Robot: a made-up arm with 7 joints. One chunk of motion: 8 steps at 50 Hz.
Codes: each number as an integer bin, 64 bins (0 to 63) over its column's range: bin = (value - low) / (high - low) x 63, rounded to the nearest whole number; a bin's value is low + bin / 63 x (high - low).
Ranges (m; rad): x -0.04..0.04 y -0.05..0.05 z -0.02..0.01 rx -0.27..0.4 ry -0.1..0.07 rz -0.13..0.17
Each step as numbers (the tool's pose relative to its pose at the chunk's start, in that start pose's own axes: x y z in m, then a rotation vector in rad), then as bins.
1 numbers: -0.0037 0.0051 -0.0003 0.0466 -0.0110 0.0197
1 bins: 29 35 41 30 33 31
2 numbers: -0.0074 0.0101 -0.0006 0.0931 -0.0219 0.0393
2 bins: 26 38 41 34 29 36
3 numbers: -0.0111 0.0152 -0.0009 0.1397 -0.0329 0.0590
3 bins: 23 41 40 39 25 40
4 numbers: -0.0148 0.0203 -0.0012 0.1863 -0.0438 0.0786
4 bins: 20 44 39 43 21 44
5 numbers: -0.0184 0.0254 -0.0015 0.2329 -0.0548 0.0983
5 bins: 17 48 39 47 17 48
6 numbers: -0.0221 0.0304 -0.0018 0.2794 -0.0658 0.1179
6 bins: 14 51 38 52 13 52
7 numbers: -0.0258 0.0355 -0.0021 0.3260 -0.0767 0.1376
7 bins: 11 54 38 56 9 56
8 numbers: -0.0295 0.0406 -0.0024 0.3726 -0.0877 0.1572
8 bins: 8 57 37 60 5 60
